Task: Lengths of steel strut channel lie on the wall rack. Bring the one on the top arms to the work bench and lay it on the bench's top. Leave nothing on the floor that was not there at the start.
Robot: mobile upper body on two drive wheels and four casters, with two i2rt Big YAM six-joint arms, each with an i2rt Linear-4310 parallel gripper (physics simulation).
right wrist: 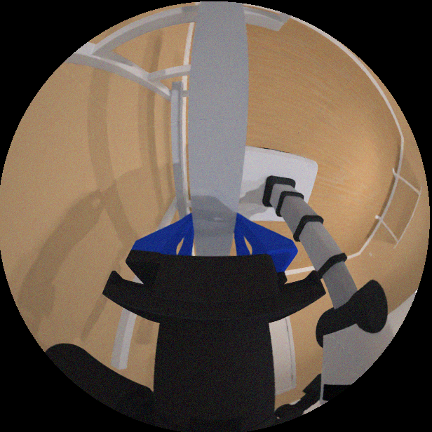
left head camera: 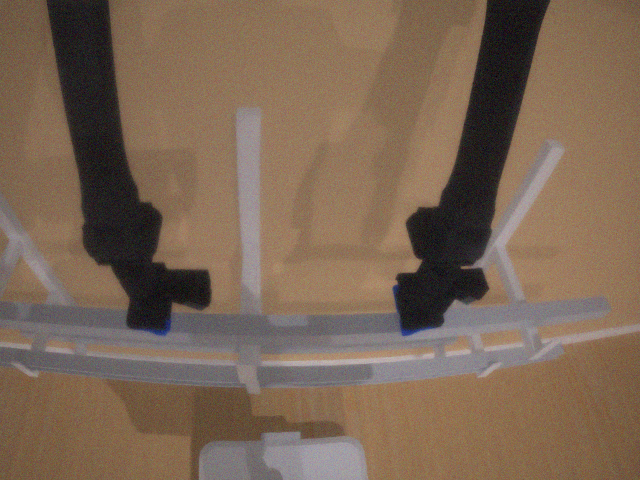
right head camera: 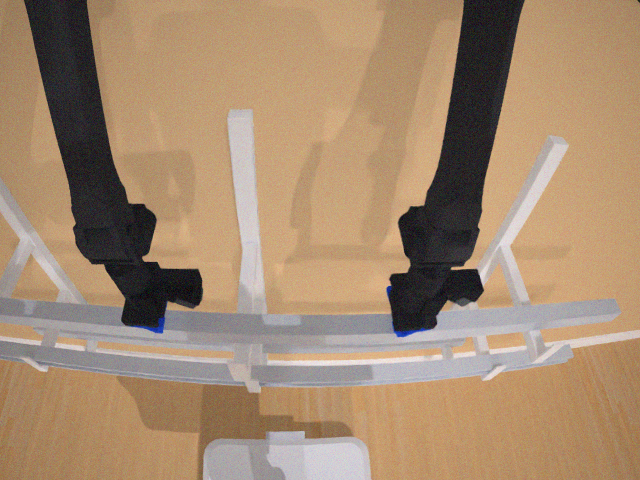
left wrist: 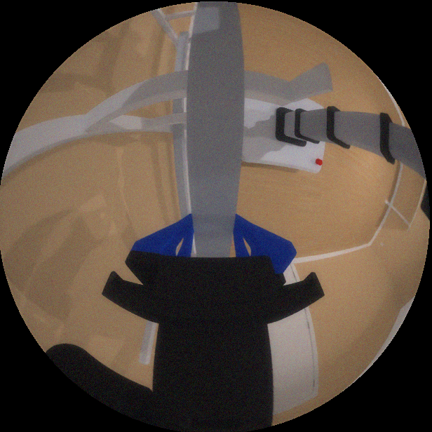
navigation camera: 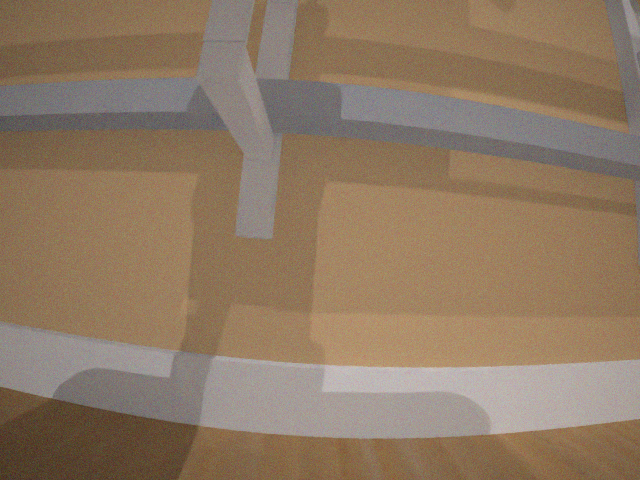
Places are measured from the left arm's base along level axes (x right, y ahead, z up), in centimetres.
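Pixels of known places: left gripper, fingertip midpoint: (left head camera: pixel 163 323) (right head camera: pixel 160 321); right gripper, fingertip midpoint: (left head camera: pixel 403 324) (right head camera: pixel 399 325).
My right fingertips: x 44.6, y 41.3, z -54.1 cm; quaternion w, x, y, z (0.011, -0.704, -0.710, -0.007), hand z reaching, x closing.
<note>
Ahead of a thing's pixels: the offset from my right fingertips to its top centre. "pt": to the spot under its first point.
The top strut channel {pt dx -10.1, dy +0.4, dz +1.1 cm} (left head camera: pixel 351 323) (right head camera: pixel 351 325) (left wrist: pixel 215 125) (right wrist: pixel 218 100) is a long grey bar lying level along the top arms of the wall rack (left head camera: pixel 249 180) (right head camera: pixel 241 170) (navigation camera: pixel 255 206). My left gripper (left head camera: pixel 149 326) (right head camera: pixel 144 324) (left wrist: pixel 213 218) is shut on it left of the middle upright; the blue fingers touch both its sides. My right gripper (left head camera: pixel 421 327) (right head camera: pixel 413 327) (right wrist: pixel 213 217) is shut on the same bar farther right. Its right end reaches past the right-hand rack arm. The black gripper bodies hide short stretches of it. The work bench does not show in the head views.
A shorter bar shows close under the top one. A lower strut {pt dx +12.0, dy -2.6, dz -22.9 cm} (left head camera: pixel 423 372) (right head camera: pixel 423 373) (navigation camera: pixel 439 111) lies on lower rack arms. A white rounded box (left head camera: pixel 320 457) (right head camera: pixel 325 457) (left wrist: pixel 300 155) (right wrist: pixel 295 162) stands below. A pale strip (navigation camera: pixel 558 395) runs along the wall's foot.
</note>
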